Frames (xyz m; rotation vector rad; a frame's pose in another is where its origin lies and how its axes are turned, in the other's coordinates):
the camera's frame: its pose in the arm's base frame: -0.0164 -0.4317 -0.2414 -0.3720 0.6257 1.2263
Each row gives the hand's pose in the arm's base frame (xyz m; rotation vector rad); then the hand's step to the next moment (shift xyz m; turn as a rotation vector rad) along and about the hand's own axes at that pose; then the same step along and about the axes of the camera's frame.
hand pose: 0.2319 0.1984 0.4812 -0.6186 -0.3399 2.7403
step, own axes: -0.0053 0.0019 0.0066 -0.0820 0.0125 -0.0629
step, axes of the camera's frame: -0.0078 -0.0020 0.0032 0.0143 -0.1018 -0.0161
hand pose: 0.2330 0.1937 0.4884 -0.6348 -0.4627 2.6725
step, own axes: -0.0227 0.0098 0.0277 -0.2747 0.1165 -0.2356
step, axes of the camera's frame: -0.0351 -0.0086 0.0084 0.0324 -0.3559 -0.1297
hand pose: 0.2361 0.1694 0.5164 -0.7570 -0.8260 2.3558
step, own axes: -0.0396 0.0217 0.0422 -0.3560 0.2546 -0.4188
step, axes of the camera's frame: -0.0594 -0.0101 -0.0137 0.1218 -0.5203 -0.2854
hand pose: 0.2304 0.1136 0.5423 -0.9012 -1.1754 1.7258
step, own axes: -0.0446 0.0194 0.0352 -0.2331 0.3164 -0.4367
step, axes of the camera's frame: -0.0446 -0.0001 -0.0402 0.2399 -0.4482 -0.2945
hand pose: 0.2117 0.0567 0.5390 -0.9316 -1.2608 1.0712
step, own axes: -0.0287 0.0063 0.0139 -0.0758 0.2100 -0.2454
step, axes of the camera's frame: -0.0152 0.0047 -0.0284 0.1908 -0.2305 -0.1433
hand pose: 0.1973 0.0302 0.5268 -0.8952 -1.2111 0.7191
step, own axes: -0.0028 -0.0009 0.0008 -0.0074 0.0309 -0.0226
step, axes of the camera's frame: -0.0020 0.0005 -0.0022 0.0279 -0.0202 -0.0182
